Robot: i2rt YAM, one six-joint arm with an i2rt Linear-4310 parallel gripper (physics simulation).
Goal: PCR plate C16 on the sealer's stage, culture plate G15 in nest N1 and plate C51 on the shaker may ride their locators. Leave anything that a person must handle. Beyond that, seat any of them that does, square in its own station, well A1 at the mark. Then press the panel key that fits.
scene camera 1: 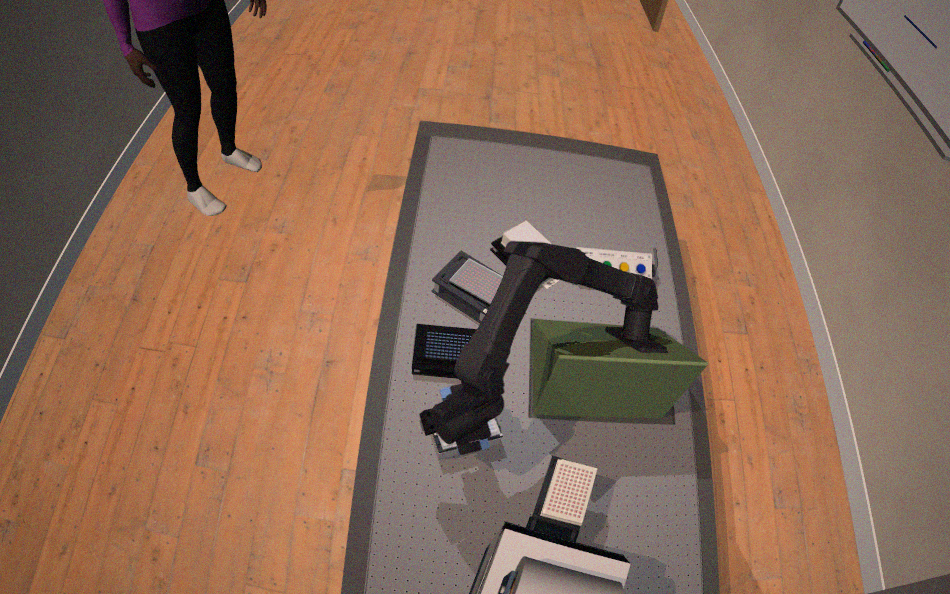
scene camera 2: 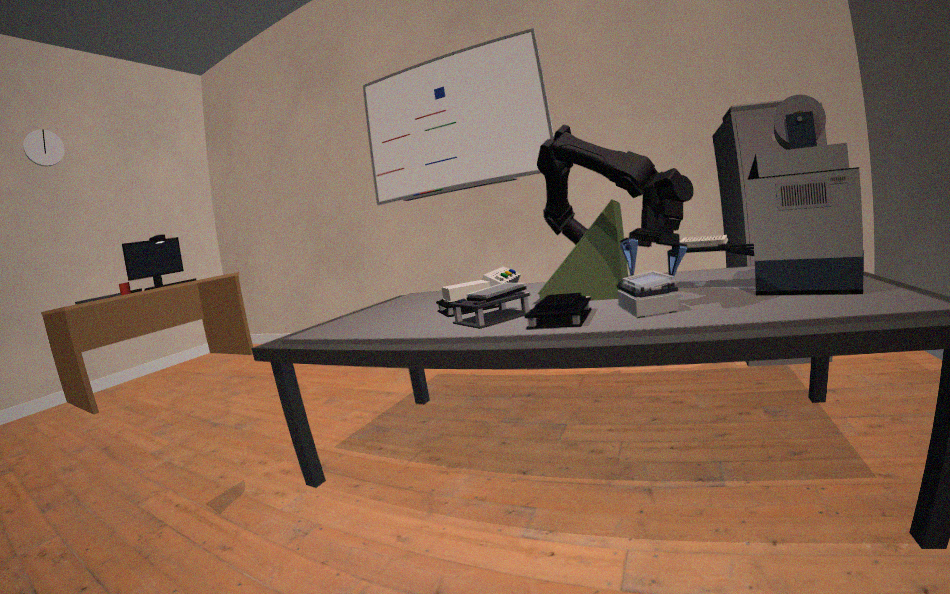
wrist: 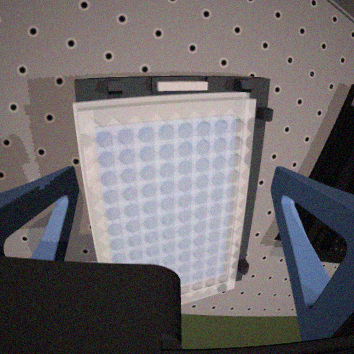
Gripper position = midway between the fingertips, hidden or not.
Note:
My gripper (scene camera 2: 651, 278) is open and holds nothing. Also in view: a pale blue well plate (wrist: 165, 177). Also in view: a white button box (scene camera 1: 639, 263).
My gripper is seen too in scene camera 1 (scene camera 1: 453, 426) and in the wrist view (wrist: 174, 177).

